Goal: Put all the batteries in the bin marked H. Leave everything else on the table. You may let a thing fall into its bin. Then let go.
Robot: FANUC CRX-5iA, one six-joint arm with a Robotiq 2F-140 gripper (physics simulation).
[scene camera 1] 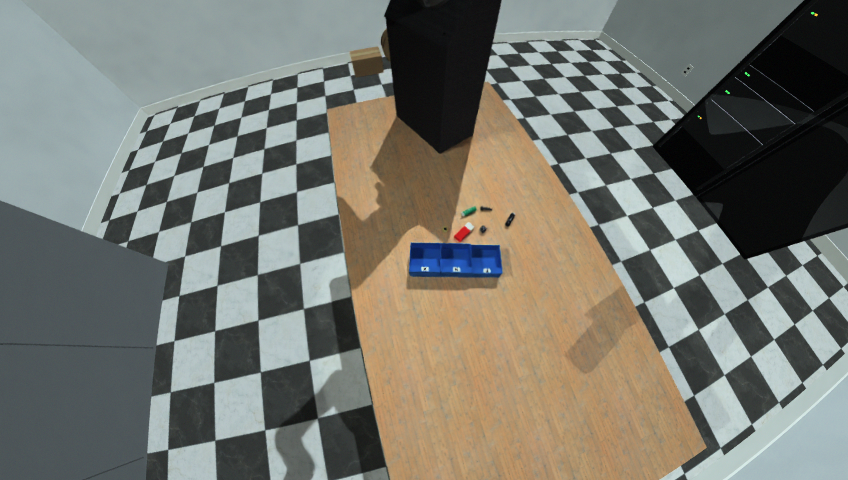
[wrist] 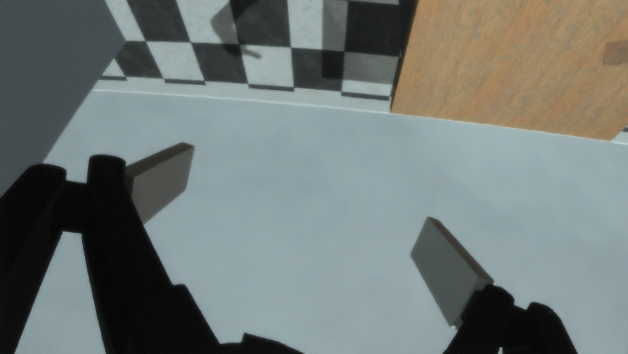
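My gripper is open and empty in the wrist view, facing the wall; it does not show in the scene view. In the scene view, a joined row of three blue bins stands on the table. Their white labels are tiny; the middle bin's label looks like H, but I cannot be sure. Behind the row lie a green cylinder and a black cylinder, which look like batteries. No battery shows in the wrist view.
A red and white block, a dark screw-like piece, a small dark round piece and a tiny dark piece lie near the bins on the wooden table. A tall black pedestal stands at the far end.
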